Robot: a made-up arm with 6 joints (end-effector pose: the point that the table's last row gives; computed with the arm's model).
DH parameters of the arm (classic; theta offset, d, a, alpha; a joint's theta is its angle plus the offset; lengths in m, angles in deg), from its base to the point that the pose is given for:
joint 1: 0 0.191 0 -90
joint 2: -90 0 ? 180
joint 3: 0 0 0 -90
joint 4: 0 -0.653 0 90
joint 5: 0 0.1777 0 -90
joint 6: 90 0 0 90
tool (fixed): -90 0 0 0
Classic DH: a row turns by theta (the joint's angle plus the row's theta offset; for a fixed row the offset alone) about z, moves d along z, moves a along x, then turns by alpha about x.
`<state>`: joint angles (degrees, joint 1 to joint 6).
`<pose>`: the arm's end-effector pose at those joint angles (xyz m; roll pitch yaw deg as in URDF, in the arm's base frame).
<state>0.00 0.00 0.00 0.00 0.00 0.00</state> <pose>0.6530 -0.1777 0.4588 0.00 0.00 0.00</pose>
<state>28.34 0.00 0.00 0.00 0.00 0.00</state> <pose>0.6591 0.1536 0.4588 0.00 0.00 28.34</pose>
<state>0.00 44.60 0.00 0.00 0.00 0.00</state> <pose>0.6530 -0.1777 -0.0768 0.00 44.60 0.00</pose>
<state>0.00 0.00 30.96 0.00 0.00 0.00</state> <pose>0.5600 -0.1777 0.7947 0.00 -30.96 0.00</pose>
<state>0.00 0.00 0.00 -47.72 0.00 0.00</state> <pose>0.6530 -0.1195 0.3273 47.72 0.00 0.00</pose>
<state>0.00 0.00 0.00 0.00 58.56 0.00</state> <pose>0.6530 -0.1777 0.4588 0.00 -58.56 0.00</pose>
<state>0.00 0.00 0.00 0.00 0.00 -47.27</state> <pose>0.6530 -0.1777 0.4588 47.27 0.00 0.00</pose>
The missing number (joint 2, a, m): 0.2678
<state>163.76 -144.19 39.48 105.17 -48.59 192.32</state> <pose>0.7526 -0.2676 -0.2391 -109.70 13.78 31.95</pose>
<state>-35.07 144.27 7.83 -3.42 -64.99 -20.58</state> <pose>-0.3672 0.0411 -0.4687 -156.76 -21.36 141.60</pose>
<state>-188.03 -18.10 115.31 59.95 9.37 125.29</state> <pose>0.6498 -0.0018 0.8142 2.29 -41.36 -18.85</pose>
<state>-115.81 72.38 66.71 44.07 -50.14 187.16</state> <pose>-0.5143 -0.7702 0.3305 111.76 37.74 -158.28</pose>
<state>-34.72 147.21 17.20 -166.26 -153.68 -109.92</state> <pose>-0.1541 0.3168 -0.5071 -60.44 -24.18 -28.09</pose>
